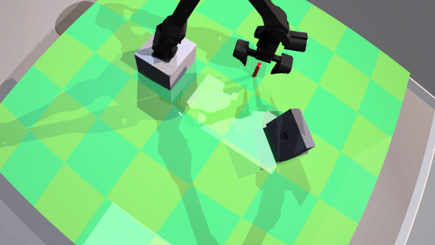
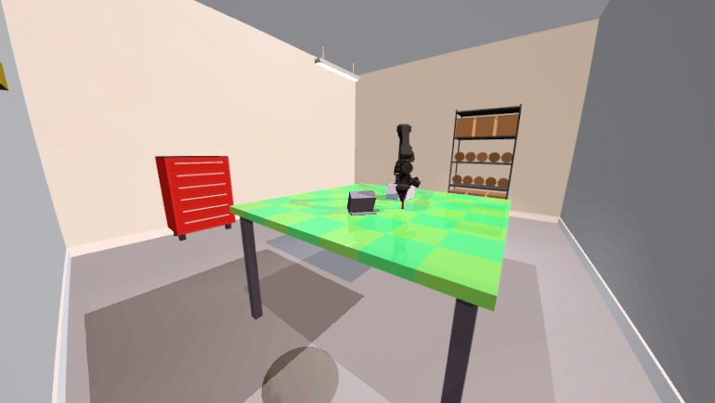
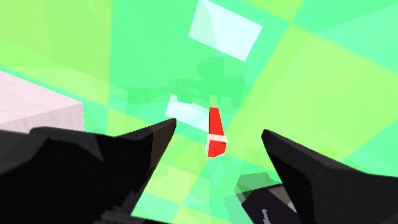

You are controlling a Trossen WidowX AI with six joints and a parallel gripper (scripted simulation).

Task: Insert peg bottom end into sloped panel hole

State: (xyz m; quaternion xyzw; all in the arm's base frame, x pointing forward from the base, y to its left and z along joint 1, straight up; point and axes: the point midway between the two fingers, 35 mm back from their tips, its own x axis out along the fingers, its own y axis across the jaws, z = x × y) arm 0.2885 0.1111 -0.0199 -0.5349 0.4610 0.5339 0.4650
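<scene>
My gripper tip is 1 cm below the red peg. From my gripper tip the other things lie so: panel: 18 cm ahead, 17 cm to the right, 1 cm above.
</scene>
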